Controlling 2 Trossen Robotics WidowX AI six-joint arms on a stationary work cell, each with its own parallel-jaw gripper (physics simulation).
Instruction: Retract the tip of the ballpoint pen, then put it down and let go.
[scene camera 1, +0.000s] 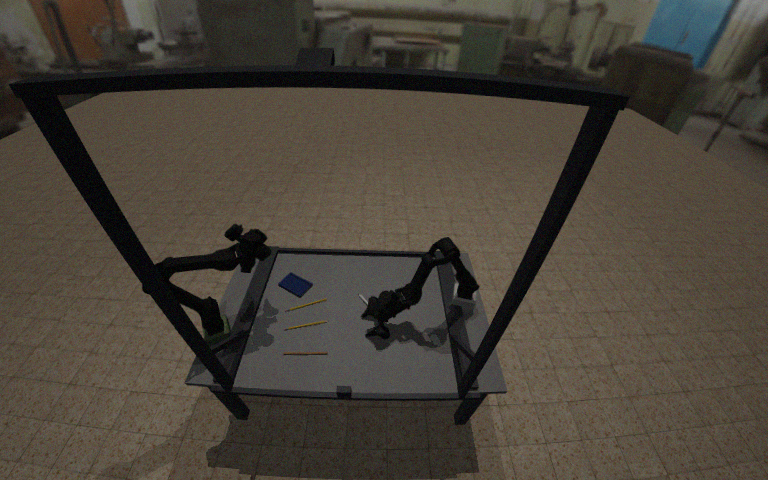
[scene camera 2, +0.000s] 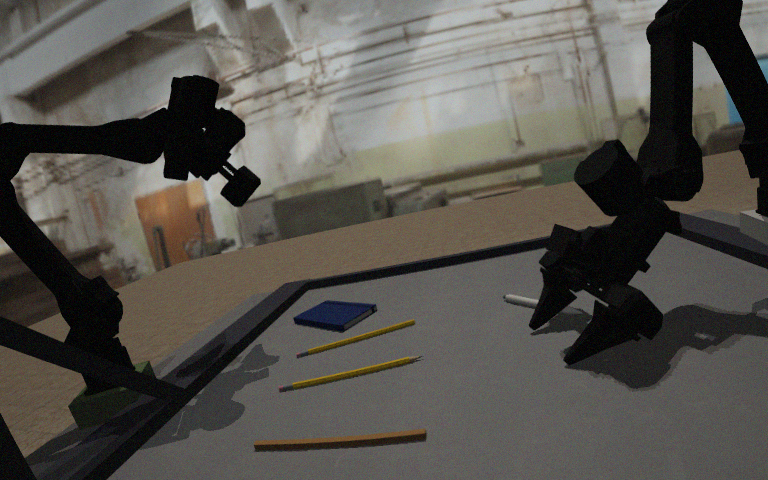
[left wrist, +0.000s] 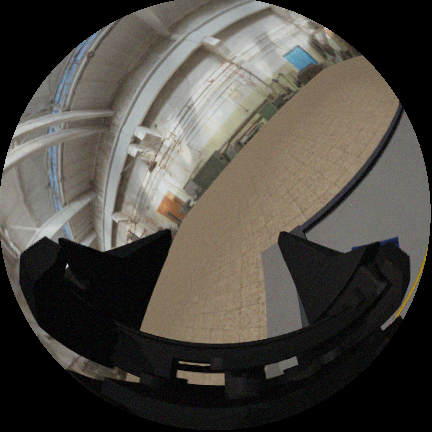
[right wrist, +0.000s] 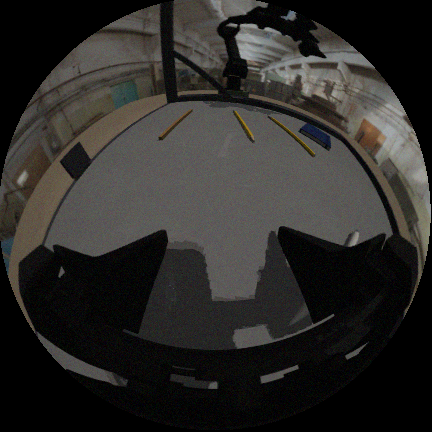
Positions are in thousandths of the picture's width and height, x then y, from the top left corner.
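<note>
Frame post (scene camera 1: 779, 253). My right gripper (scene camera 2: 713, 718). Right gripper again (right wrist: 517, 543). My left gripper (scene camera 2: 294, 347): open, holding nothing. Left gripper again (left wrist: 524, 547).
</note>
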